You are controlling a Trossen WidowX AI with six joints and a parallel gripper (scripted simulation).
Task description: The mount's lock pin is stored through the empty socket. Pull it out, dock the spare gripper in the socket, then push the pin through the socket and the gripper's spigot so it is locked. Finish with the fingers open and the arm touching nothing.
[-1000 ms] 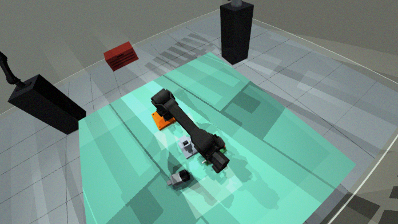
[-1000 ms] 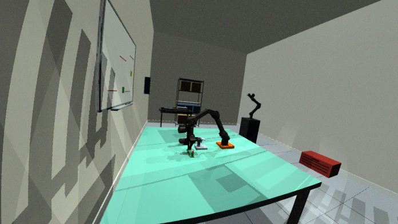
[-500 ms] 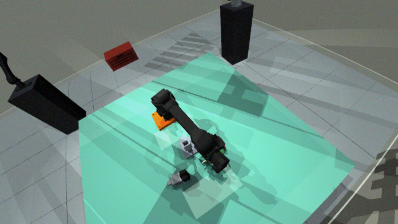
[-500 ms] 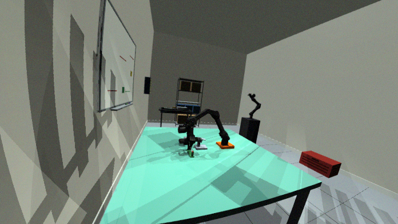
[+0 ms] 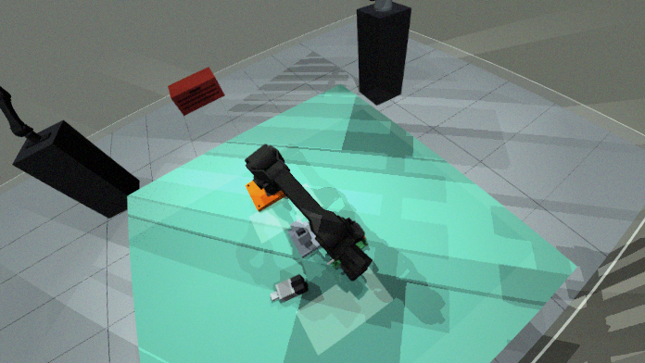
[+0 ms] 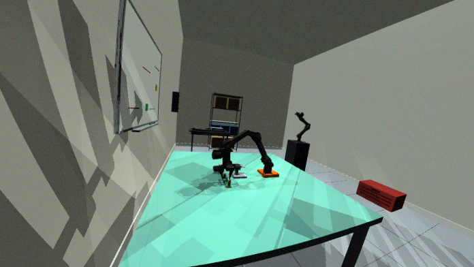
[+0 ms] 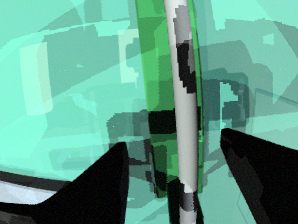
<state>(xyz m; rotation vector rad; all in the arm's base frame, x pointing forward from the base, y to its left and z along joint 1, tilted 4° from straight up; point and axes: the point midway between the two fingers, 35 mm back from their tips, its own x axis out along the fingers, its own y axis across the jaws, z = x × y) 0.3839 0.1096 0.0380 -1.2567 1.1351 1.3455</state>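
Right now my gripper tip is 20 mm to the right of the green bracket strip and 10 mm below it. Also, from my gripper tip: mount socket 110 mm behind, 80 mm to the right, 30 mm above; then spare gripper 10 mm ahead, 210 mm to the right, 10 mm above.
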